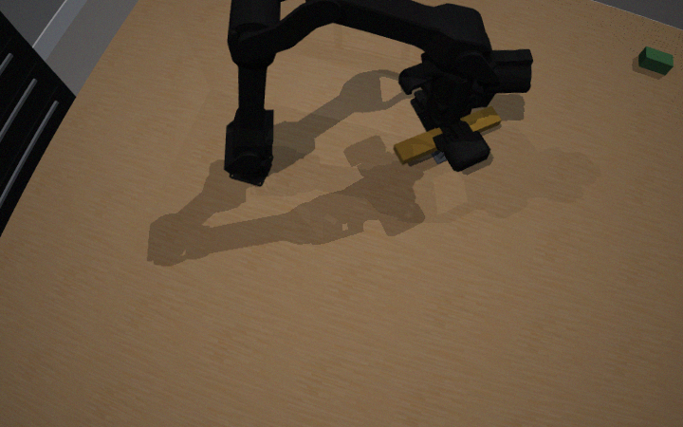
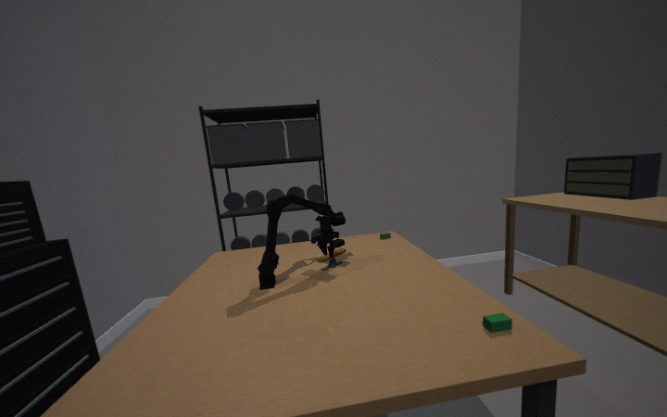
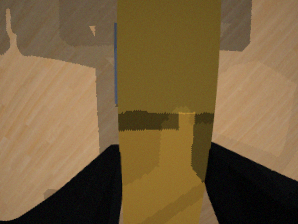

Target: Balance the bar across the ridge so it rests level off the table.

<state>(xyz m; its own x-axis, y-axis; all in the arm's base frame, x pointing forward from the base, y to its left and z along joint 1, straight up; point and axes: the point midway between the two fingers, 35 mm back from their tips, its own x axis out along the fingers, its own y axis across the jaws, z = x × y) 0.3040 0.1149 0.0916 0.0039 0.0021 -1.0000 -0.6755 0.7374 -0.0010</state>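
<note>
Now: gripper tip 2 cm to the right of the yellow bar and 2 cm short of it. The rest, counted from my gripper tip: green block 44 cm ahead, 38 cm to the left, 4 cm below.
</note>
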